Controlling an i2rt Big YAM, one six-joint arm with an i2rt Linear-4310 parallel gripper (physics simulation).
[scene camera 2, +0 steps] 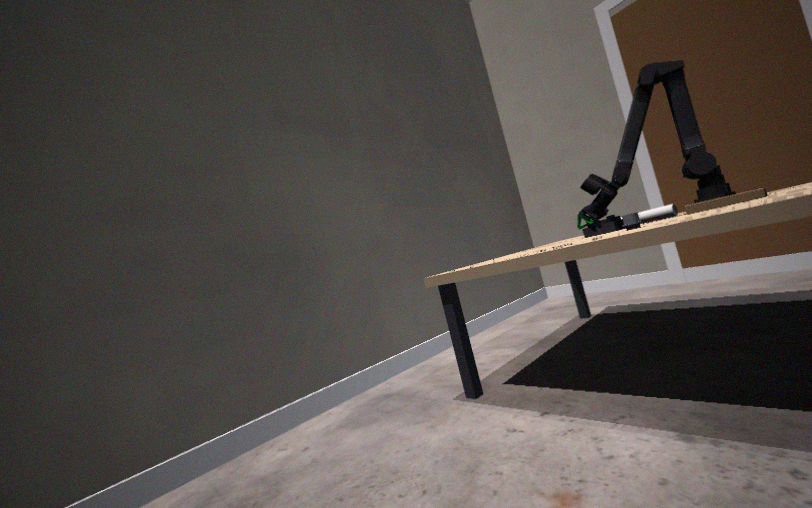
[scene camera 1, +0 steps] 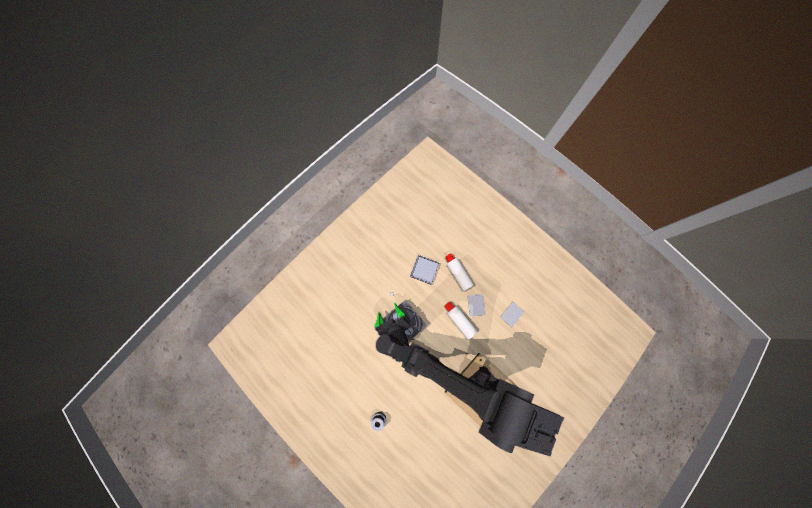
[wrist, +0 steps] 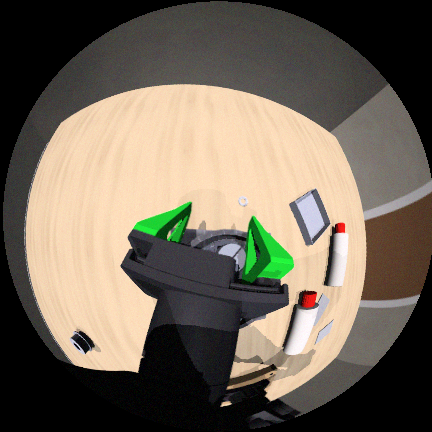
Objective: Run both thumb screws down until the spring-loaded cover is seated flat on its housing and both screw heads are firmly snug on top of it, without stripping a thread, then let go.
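Pixels of known places: gripper, between the fingertips: (scene camera 2: 583, 225) (scene camera 1: 387, 308) (wrist: 220, 212); arm's base, origin of its link: (scene camera 2: 715, 200) (wrist: 242, 390).
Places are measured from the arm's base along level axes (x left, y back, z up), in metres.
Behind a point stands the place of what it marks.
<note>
The dark grey housing (scene camera 1: 414, 310) @[x 0.021, y -0.356, z 0.030 m] (wrist: 204, 236) @[x 0.110, y -0.395, z 0.030 m] with curved dark ridges lies under and beside my gripper on the table; it also shows low and dark in scene camera 2 (scene camera 2: 610, 223) @[x 0.142, y -0.289, z 0.008 m]. A pale slotted screw head (wrist: 231, 253) @[x 0.084, y -0.380, z 0.039 m] shows between the fingers in the wrist view, close to the right finger and partly hidden by the gripper body. My gripper (scene camera 1: 387, 309) @[x 0.095, y -0.423, z 0.026 m] (scene camera 2: 579, 221) @[x 0.095, y -0.423, z 0.026 m] (wrist: 220, 212) @[x 0.095, y -0.423, z 0.026 m] has its green fingers wide apart, low at the housing, with a visible gap between the left finger and the screw head. The second screw and the cover's seating are hidden or cannot be made out.
A small grey tray (scene camera 1: 425, 269) @[x -0.114, y -0.457, z -0.025 m] (wrist: 311, 217) @[x -0.117, y -0.454, z -0.025 m], two white bottles with red caps (scene camera 1: 459, 273) @[x -0.198, y -0.361, z 0.023 m] (scene camera 1: 462, 321) @[x -0.093, y -0.218, z 0.024 m] and two grey plates (scene camera 1: 476, 304) @[x -0.185, y -0.229, z -0.023 m] (scene camera 1: 511, 313) @[x -0.271, y -0.117, z -0.023 m] lie beyond the housing. A tiny ring (wrist: 239, 201) @[x 0.054, y -0.458, z -0.024 m] lies near the fingers. A black-and-silver cylinder (scene camera 1: 377, 421) @[x 0.357, y -0.128, z 0.024 m] (wrist: 81, 342) stands apart.
</note>
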